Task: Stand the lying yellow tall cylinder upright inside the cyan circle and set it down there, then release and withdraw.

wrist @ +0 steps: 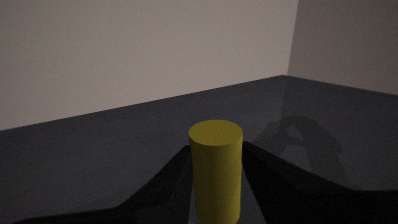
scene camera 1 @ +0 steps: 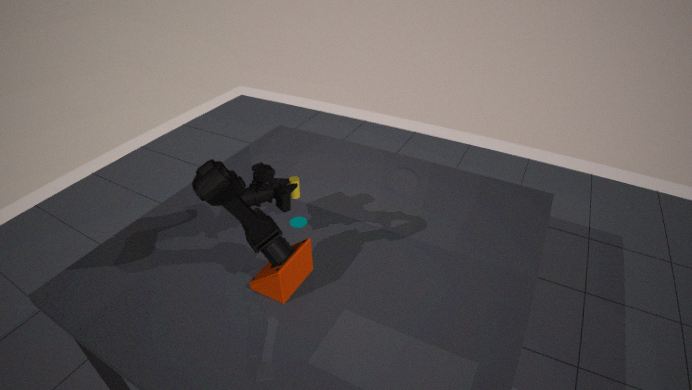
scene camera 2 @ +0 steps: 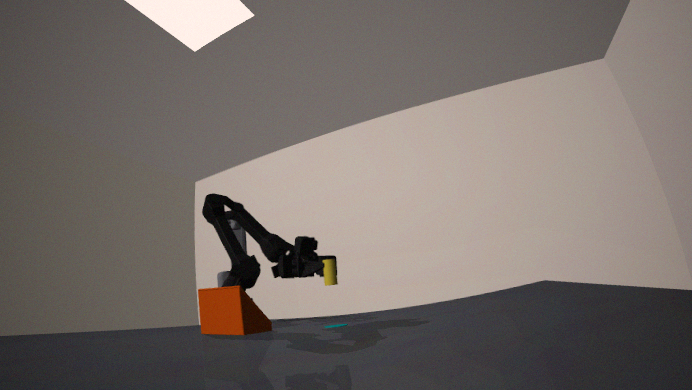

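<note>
There is a cylinder held in my gripper (scene camera 2: 329, 265). I can also see my gripper in other views, at the gripper (wrist: 215, 149) and again at the gripper (scene camera 1: 294, 182).
</note>
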